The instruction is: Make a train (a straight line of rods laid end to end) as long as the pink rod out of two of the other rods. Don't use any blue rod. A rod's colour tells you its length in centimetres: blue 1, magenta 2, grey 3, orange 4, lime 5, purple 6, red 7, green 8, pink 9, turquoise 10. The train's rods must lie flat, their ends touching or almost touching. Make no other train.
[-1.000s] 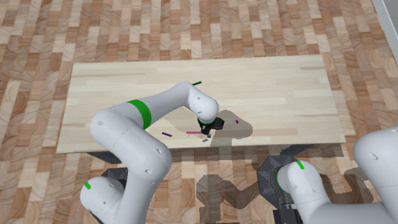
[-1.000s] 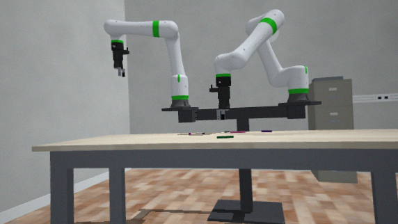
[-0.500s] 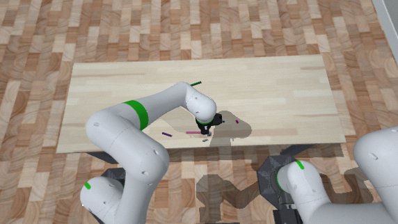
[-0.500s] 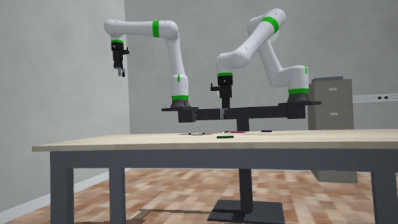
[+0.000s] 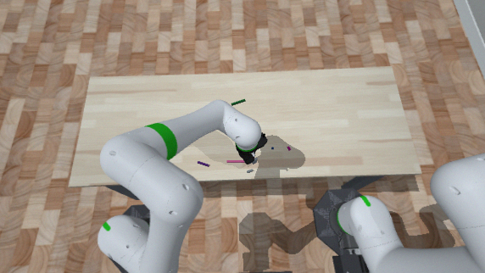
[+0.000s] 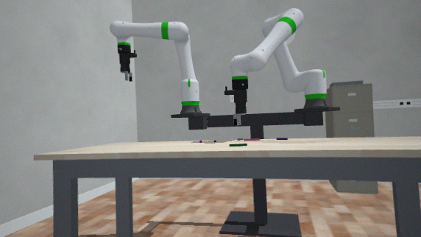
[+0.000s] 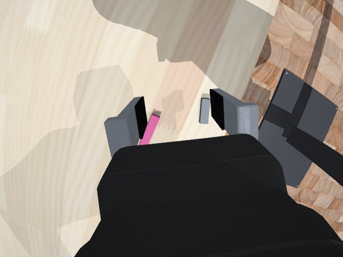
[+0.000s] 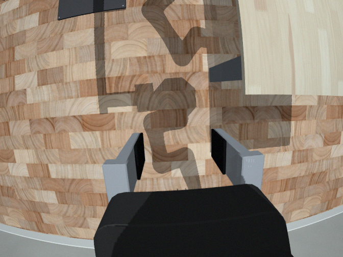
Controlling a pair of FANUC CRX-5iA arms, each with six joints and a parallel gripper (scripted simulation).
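My left hand is 40 mm past the grey rod, 10 mm to the right of it and 100 mm above it. From my left hand the other things lie so: pink rod 10 mm ahead, 80 mm to the left, 100 mm below; then magenta rod 60 mm ahead, 200 mm to the right, 100 mm below; then blue rod 70 mm ahead, 120 mm to the right, 100 mm below.
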